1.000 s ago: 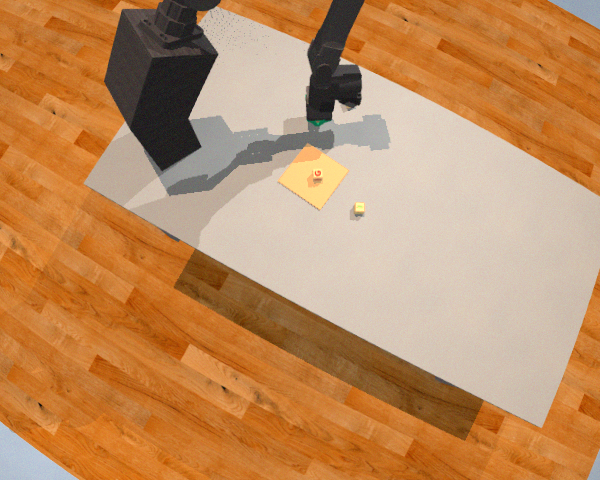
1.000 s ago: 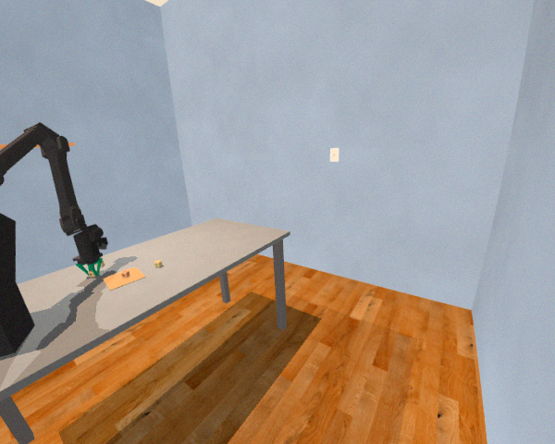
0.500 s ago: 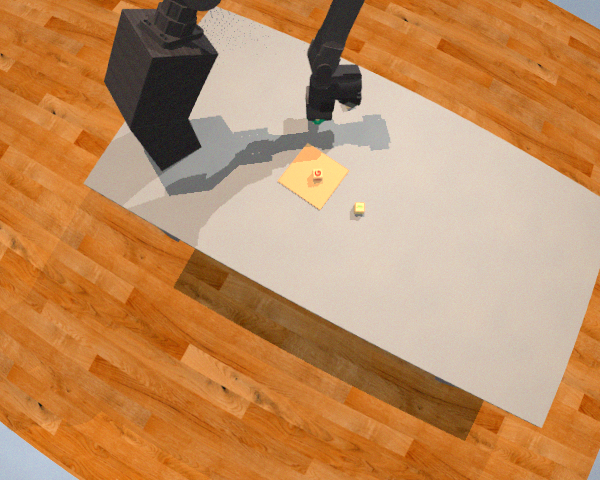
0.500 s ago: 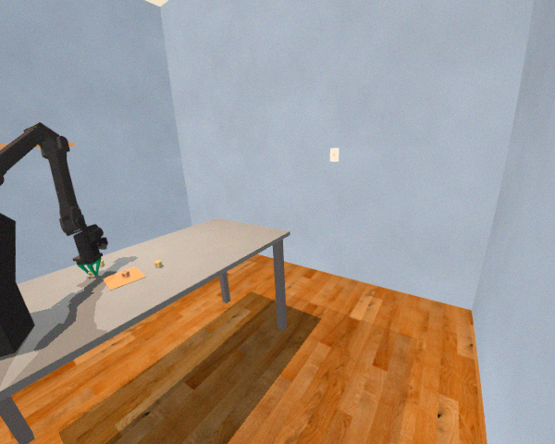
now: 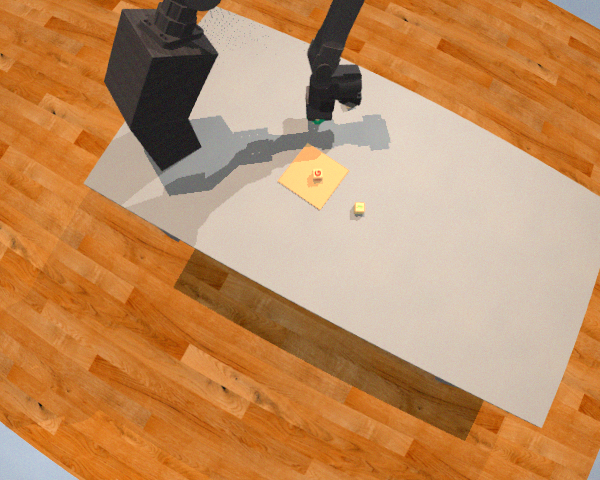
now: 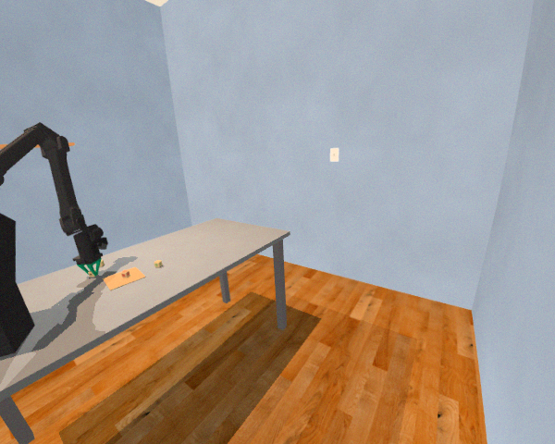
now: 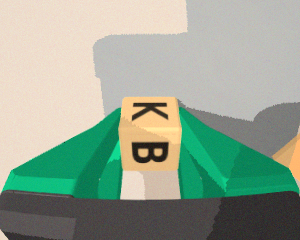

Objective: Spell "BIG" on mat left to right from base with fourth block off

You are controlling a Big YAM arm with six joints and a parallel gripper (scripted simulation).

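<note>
Now: hand 11 cm short of the mat, 14 cm to the left of it and 1 cm above it. Round my hand: block 3 cm ahead, 10 cm to the left.
</note>
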